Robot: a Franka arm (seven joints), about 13 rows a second.
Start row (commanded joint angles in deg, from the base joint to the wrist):
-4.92, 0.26, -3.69, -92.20, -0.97, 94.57, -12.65
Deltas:
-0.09, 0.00, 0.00, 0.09, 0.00, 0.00, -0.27
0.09, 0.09, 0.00, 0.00, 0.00, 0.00, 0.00
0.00, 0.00, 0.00, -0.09, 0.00, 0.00, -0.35
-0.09, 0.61, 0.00, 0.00, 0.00, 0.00, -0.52
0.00, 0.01, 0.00, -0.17, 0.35, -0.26, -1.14
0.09, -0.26, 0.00, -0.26, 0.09, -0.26, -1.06
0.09, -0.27, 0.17, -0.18, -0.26, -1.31, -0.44
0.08, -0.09, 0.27, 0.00, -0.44, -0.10, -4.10
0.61, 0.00, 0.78, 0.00, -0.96, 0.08, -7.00
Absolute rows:
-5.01, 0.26, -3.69, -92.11, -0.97, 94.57, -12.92
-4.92, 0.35, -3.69, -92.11, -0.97, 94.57, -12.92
-4.92, 0.35, -3.69, -92.20, -0.97, 94.57, -13.27
-5.01, 0.96, -3.69, -92.20, -0.97, 94.57, -13.79
-5.01, 0.97, -3.69, -92.37, -0.62, 94.31, -14.93
-4.92, 0.71, -3.69, -92.63, -0.53, 94.05, -15.99
-4.83, 0.44, -3.52, -92.81, -0.79, 92.74, -16.43
-4.75, 0.35, -3.25, -92.81, -1.23, 92.64, -20.53
-4.14, 0.35, -2.47, -92.81, -2.19, 92.72, -27.53

